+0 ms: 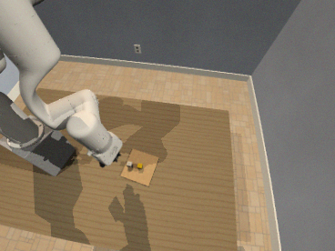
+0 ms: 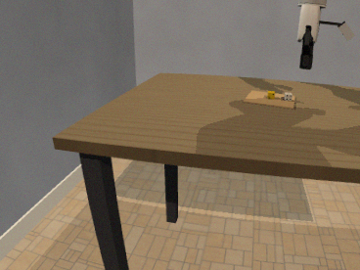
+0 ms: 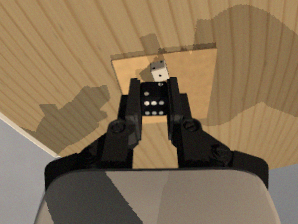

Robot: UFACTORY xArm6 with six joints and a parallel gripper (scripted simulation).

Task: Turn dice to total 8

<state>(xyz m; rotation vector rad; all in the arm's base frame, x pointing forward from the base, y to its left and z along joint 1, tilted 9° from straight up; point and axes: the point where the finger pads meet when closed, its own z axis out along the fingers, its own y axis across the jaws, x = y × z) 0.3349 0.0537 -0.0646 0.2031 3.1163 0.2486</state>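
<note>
The yellow die is 9 cm ahead of my hand, 1 cm to the left of it and 11 cm below it. From my hand the other things lie so: black die: 1 cm below; then tan mat: 9 cm ahead, 1 cm to the left, 12 cm below; then white die: 4 cm ahead, 11 cm below.
</note>
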